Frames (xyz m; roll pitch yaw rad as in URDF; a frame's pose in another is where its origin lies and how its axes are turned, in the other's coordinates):
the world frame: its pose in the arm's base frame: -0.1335 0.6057 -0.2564 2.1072 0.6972 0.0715
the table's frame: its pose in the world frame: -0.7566 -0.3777 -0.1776 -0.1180 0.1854 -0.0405
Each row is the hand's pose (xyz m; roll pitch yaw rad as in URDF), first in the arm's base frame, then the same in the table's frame.
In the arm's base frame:
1: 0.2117 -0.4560 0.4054 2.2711 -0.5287 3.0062
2: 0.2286 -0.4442 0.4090 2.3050 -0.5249 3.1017
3: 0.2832 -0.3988 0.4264 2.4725 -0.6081 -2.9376
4: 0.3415 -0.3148 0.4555 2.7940 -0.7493 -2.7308
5: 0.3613 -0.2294 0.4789 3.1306 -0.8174 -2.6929
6: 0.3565 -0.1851 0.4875 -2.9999 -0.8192 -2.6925
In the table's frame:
1: 0.3271 1.4272 1.0114 -2.0841 0.2819 -2.8969
2: 0.3409 1.4359 0.9983 -2.0089 0.2038 -2.9247
3: 0.3838 1.4657 0.9471 -1.7314 0.0548 -3.0904
4: 0.4318 1.4917 0.8559 -1.2846 -0.0049 2.9875
5: 0.4536 1.4891 0.7678 -0.9216 0.0147 2.9169
6: 0.4552 1.4759 0.7245 -0.7686 0.0156 2.9153

